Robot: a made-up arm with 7 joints.
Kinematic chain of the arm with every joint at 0, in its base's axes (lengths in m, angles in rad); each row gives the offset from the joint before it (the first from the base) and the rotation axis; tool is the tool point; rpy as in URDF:
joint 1: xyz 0 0 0.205 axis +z
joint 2: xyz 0 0 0 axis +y
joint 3: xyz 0 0 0.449 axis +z
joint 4: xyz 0.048 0 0 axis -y
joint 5: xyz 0.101 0 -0.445 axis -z
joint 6: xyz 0 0 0 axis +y
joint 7: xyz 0.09 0 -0.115 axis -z
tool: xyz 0 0 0 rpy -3.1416 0 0
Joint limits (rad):
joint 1: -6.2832..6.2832
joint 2: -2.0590..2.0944
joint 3: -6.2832..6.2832
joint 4: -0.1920..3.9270
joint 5: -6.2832..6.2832
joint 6: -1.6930..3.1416
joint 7: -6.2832..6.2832
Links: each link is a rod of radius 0.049 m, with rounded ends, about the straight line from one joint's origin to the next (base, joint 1, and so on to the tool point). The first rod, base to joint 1, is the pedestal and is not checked.
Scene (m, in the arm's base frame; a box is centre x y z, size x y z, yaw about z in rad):
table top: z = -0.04
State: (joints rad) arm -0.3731 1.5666 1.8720 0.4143 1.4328 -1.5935 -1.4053
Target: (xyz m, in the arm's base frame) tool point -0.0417 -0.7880 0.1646
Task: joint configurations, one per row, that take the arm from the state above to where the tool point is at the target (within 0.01 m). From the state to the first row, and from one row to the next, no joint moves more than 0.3 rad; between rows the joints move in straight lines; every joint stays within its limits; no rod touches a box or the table.
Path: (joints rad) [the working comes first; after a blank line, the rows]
Joints at the target: -2.1512 1.6051 1.8052 1.7614 1.0310 -1.4249 -1.4053
Straight joint move there: clear.

1: -0.6695 1.5730 1.8609 0.6388 1.3658 -1.5654 -1.4053
2: -0.9658 1.5794 1.8497 0.8633 1.2989 -1.5373 -1.4053
3: -1.2622 1.5858 1.8386 1.0878 1.2319 -1.5092 -1.4053
4: -1.5585 1.5923 1.8275 1.3124 1.1649 -1.4811 -1.4053
5: -1.8549 1.5987 1.8164 1.5369 1.0980 -1.4530 -1.4053
6: -2.1512 1.6051 1.8052 1.7614 1.0310 -1.4249 -1.4053

